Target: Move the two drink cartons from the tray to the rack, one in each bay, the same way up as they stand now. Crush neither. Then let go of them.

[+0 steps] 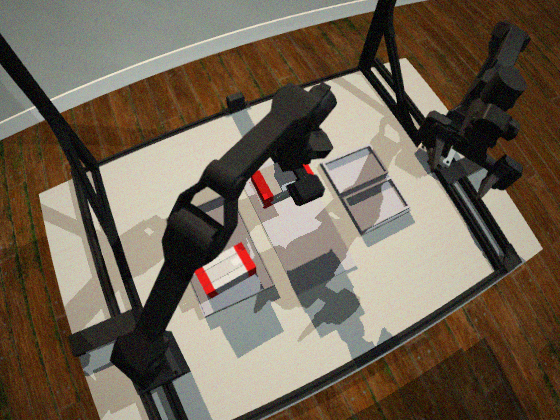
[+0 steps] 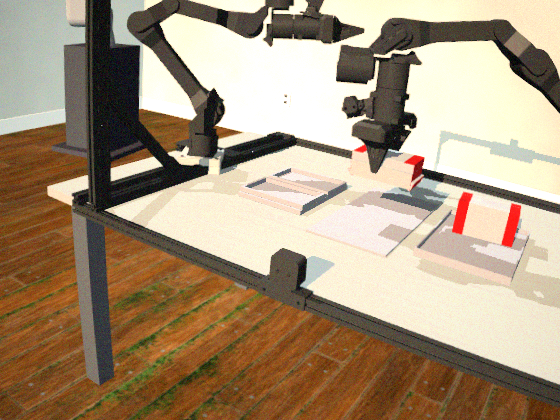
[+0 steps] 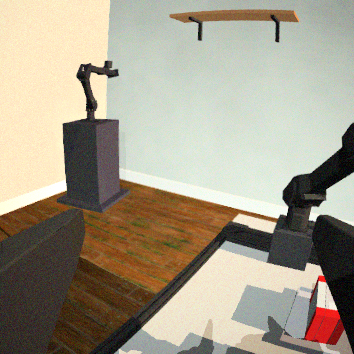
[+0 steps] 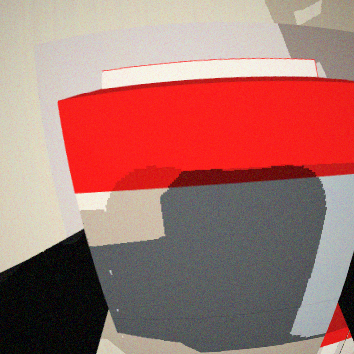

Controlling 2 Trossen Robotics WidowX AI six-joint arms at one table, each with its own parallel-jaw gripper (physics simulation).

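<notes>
My right gripper is shut on a white drink carton with red ends. It holds the carton lying flat, a little above the far end of the pale mat. The second carton lies flat in the grey tray. The two-bay rack stands empty beyond the mat. My left gripper is open and empty, high at the table's edge.
A black frame rails the table all round, with upright posts at the corners. A small black block sits on one rail. My right arm stretches over the tray and casts wide shadows on the mat.
</notes>
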